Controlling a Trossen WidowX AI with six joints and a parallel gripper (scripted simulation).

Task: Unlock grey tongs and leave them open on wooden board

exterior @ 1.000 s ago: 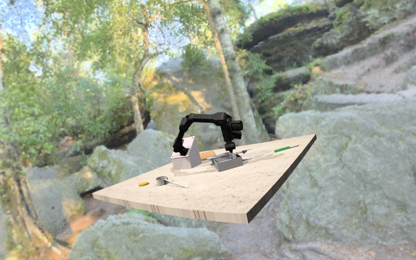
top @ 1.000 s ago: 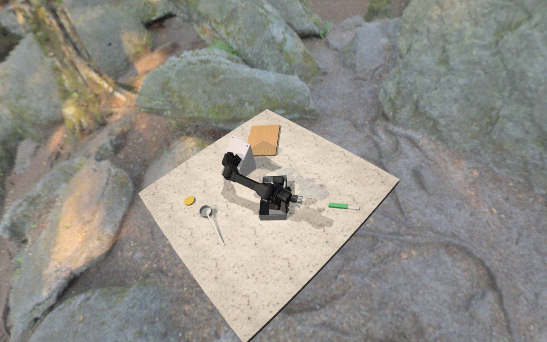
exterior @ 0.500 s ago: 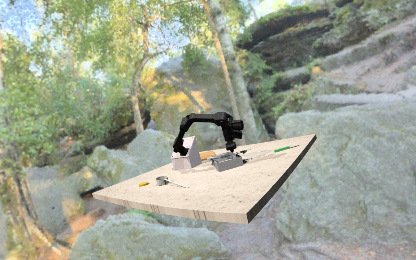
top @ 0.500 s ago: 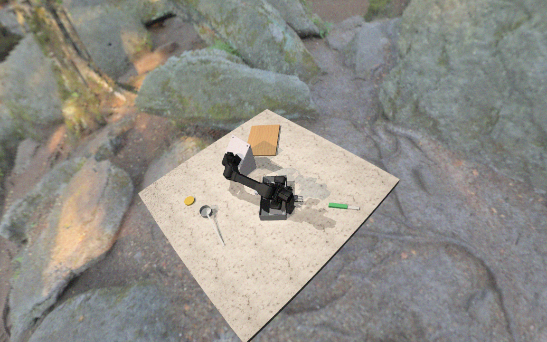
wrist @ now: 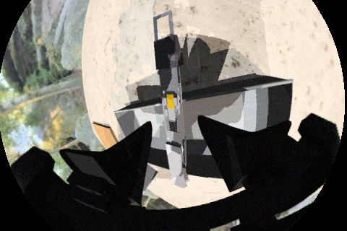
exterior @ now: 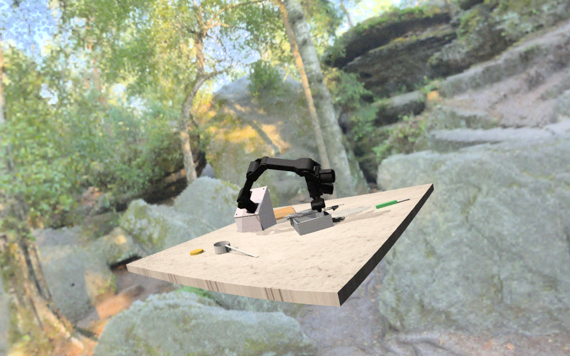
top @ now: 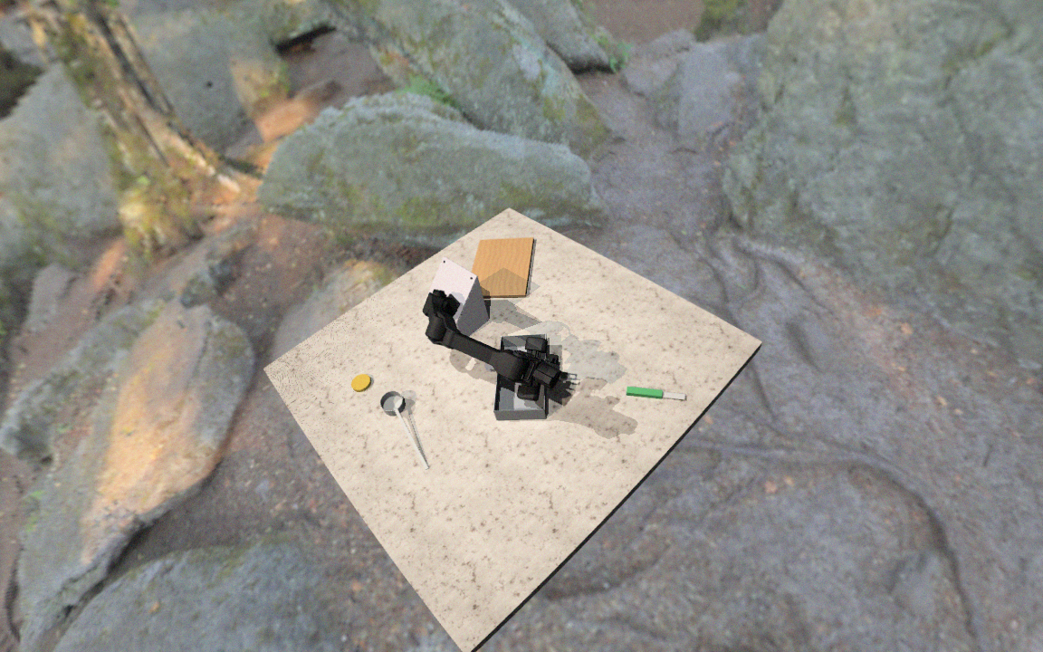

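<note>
The small yellow part lies 20 mm to the left of my gripper tip, 10 mm below it and 10 mm ahead of it. Round my gripper tip: green-handled tool (290 mm ahead, 240 mm to the left, 70 mm below); then roasting tin (60 mm behind, 50 mm below, 30 mm to the right); then wooden board (570 mm behind, 260 mm to the left, 70 mm below).
</note>
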